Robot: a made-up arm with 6 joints.
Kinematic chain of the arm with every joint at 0, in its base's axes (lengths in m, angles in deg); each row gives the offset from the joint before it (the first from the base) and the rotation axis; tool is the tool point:
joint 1: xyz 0 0 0.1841 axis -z
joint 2: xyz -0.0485 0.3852 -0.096 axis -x
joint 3: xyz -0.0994 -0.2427 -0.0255 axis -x
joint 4: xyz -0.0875 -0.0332 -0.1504 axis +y
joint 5: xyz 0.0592 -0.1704 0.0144 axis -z
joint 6: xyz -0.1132 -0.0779 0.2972 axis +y
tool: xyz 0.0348 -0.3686 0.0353
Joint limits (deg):
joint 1: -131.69..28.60
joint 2: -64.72..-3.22
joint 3: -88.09..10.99
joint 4: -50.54..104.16
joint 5: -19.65..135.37
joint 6: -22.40..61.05
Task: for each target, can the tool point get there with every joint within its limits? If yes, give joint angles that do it. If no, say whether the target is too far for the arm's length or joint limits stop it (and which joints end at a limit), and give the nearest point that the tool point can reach.
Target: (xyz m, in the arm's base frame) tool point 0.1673 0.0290 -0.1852
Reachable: yes | joints -114.11 -47.52 -19.62 69.60 75.93 -12.02
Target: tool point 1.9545 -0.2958 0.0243
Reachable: no: too far | nearest point 0.7524 -0.2032 0.0319 | short by 1.206 m
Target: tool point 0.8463 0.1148 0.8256
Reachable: no: joint limits stop it (at a limit: joint 1, joint 2, joint 3, joint 5, joint 6) | nearest point 0.5850 0.0604 0.3466 | short by 0.548 m
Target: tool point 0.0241 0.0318 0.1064
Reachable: yes | joints -111.98 -23.76 -28.35 80.42 106.19 36.98
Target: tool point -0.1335 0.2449 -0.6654
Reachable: yes | joints 3.54 -53.63 -64.89 55.79 46.48 41.52
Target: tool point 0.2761 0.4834 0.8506
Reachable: no: joint limits stop it (at a limit: joint 1, joint 2, joint 3, joint 6) | nearest point 0.2642 0.1860 0.3752 | short by 0.561 m
